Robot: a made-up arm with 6 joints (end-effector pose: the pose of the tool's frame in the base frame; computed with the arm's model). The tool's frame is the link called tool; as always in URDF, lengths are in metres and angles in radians. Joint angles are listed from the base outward.
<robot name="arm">
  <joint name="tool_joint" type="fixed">
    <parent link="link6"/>
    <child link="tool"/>
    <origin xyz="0 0 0"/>
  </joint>
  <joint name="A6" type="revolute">
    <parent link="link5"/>
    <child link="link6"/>
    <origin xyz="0 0 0.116"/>
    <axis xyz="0 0 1"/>
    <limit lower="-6.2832" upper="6.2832" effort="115" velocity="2.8"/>
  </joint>
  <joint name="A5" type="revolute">
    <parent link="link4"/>
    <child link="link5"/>
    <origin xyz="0 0 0"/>
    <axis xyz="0 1 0"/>
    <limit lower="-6.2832" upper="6.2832" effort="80" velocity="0.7"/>
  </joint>
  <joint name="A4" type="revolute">
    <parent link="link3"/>
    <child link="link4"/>
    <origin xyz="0 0 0.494"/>
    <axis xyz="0 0 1"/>
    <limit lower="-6.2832" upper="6.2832" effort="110" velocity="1.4"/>
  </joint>
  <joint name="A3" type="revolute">
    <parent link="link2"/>
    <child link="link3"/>
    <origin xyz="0 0 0.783"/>
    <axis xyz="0 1 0"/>
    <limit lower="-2.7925" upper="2.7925" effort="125" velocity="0.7"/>
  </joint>
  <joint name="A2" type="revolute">
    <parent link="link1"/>
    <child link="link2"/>
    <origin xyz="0 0.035 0"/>
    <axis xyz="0 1 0"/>
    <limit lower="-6.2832" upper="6.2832" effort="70" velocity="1.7"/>
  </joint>
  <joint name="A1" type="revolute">
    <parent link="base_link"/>
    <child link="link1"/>
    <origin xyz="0 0 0.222"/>
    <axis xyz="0 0 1"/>
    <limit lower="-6.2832" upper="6.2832" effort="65" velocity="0.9"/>
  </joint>
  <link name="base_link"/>
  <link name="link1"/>
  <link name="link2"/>
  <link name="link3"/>
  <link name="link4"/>
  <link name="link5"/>
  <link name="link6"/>
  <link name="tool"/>
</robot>
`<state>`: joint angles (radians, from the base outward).
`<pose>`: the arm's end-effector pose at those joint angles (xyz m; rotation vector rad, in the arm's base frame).
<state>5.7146 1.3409 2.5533 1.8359 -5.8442 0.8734</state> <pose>0.3498 -0.1255 -0.0456 -2.4237 0.3690 0.4587</pose>
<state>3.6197 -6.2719 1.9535 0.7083 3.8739 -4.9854</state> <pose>-0.3693 -0.1740 0.9028 -0.7059 -0.4136 -1.7105</pose>
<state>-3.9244 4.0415 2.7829 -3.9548 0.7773 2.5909</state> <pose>0.1918 -0.3235 0.2583 0.1697 -0.5411 1.1187</pose>
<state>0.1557 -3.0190 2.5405 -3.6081 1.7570 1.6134</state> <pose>-0.4122 0.0226 -0.1825 1.5574 -1.9040 -1.1481</pose>
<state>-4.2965 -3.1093 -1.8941 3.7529 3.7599 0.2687</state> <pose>-0.2181 0.3117 -0.4987 1.2934 2.2597 -1.0024</pose>
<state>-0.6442 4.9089 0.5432 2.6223 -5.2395 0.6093</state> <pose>-0.9363 0.8092 0.6829 -1.6613 1.2939 1.5331</pose>
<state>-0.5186 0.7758 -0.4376 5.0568 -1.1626 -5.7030</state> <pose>0.6694 -0.2264 1.3023 -1.1003 -0.1621 -0.8651</pose>
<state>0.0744 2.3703 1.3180 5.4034 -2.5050 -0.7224</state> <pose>0.3674 0.1158 -0.7046 -0.4499 0.9650 0.3462</pose>
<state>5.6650 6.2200 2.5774 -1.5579 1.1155 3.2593</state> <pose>0.1795 -0.2125 0.5614 1.9704 0.4238 -0.7318</pose>
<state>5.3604 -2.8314 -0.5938 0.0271 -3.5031 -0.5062</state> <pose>-0.0741 0.1577 -0.9052 -0.1467 -0.6885 -1.4029</pose>
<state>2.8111 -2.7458 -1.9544 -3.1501 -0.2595 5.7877</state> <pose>-0.2987 0.0657 -0.5376 0.1613 -1.8760 -0.5812</pose>
